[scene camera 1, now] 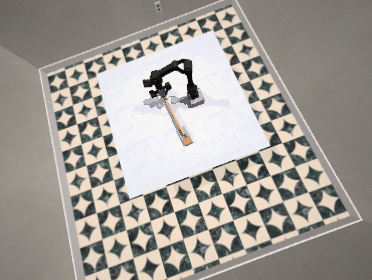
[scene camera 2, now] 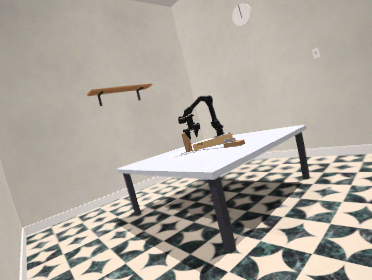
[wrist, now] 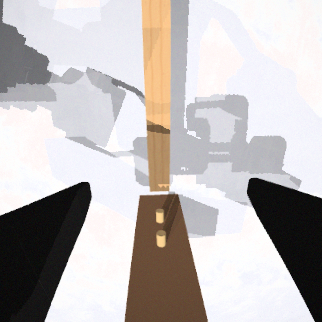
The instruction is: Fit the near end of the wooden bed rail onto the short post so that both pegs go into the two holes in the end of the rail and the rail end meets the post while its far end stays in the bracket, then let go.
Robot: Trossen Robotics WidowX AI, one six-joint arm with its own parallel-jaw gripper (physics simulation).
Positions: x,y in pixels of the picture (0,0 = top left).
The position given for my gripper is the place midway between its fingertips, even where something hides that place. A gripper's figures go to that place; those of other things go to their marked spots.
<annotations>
My gripper (wrist: 170,187): 0.10 m from the lens. A wooden bed rail (wrist: 155,28): 0.14 m from the lens. A post (wrist: 160,276): 0.15 m from the lens.
</annotations>
